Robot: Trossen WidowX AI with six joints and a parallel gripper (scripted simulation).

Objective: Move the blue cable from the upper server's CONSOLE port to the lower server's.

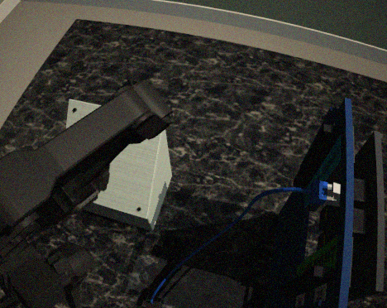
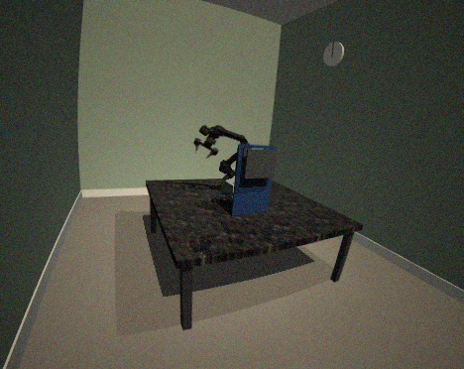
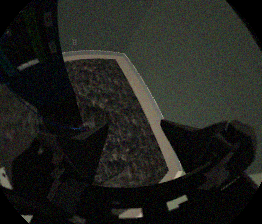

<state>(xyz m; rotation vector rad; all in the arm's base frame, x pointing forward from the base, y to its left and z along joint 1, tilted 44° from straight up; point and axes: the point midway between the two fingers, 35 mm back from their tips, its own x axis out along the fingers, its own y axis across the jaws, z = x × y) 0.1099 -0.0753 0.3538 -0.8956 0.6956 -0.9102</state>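
Now: the blue plug 310 mm ahead of my gripper tip, 290 mm to the left of it and 70 mm above it.
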